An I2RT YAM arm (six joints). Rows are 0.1 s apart.
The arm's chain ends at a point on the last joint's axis. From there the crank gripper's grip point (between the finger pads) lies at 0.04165 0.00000 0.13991 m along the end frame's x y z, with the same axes.
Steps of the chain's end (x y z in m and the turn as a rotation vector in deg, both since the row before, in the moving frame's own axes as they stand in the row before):
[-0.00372, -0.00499, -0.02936, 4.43, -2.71, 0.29]
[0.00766, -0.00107, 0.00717, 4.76, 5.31, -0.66]
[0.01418, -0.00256, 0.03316, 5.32, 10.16, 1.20]
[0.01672, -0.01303, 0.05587, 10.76, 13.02, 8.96]
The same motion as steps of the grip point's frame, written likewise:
[-0.01035, -0.01568, -0.02796, 4.43, -2.71, 0.29]
[0.02034, -0.01306, 0.00222, 4.76, 5.31, -0.66]
[0.03830, -0.01400, 0.02307, 5.32, 10.16, 1.20]
[0.04839, -0.02908, 0.04116, 10.76, 13.02, 8.96]

